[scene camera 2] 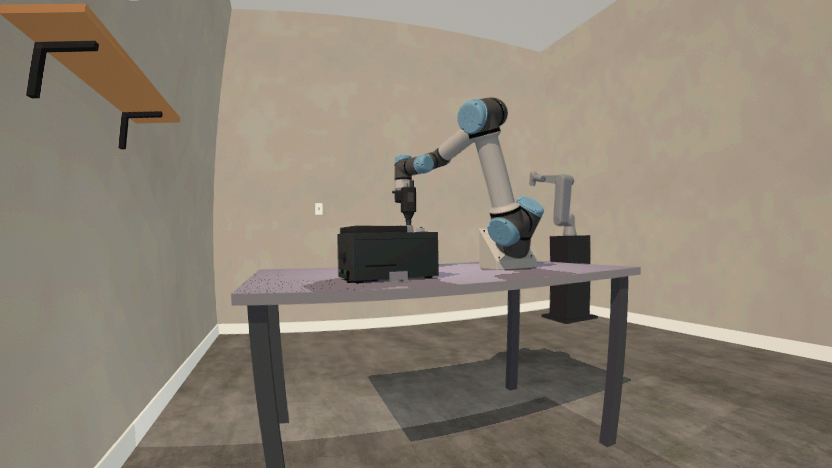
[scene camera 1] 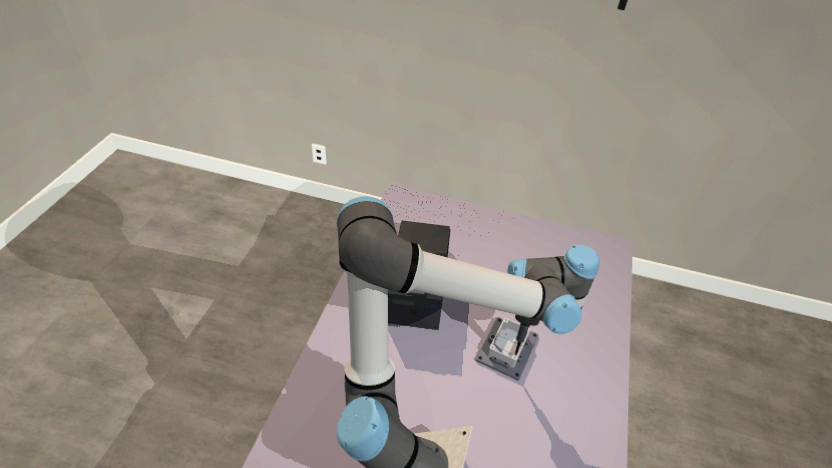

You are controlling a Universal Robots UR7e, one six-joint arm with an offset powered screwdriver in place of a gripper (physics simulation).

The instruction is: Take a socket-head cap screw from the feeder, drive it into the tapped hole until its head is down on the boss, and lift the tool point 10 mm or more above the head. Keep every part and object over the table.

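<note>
My screwdriver [scene camera 1: 518, 343] [scene camera 2: 408, 220] points down. In scene camera 1 its dark nose is at the right side of the light grey open-topped housing [scene camera 1: 503, 357], and its tip overlaps the housing's right wall. The housing sits on a dark square base plate [scene camera 1: 525, 359]. The black screw feeder [scene camera 1: 414, 314] [scene camera 2: 386, 256] stands to the left of the housing in scene camera 1, partly behind the arm. In scene camera 2 the feeder hides the tool tip and the housing. The boss, the tapped hole and any screw at the tip are too small or hidden to tell.
The pinkish table [scene camera 1: 587, 372] [scene camera 2: 465, 289] carries everything. My arm's forearm [scene camera 1: 477, 282] [scene camera 2: 454, 145] passes above the feeder in scene camera 1. The arm's pale mount [scene camera 2: 491, 256] stands at the right. A wall shelf [scene camera 2: 110, 72] and a second arm's black pedestal [scene camera 2: 570, 276] are away from the table.
</note>
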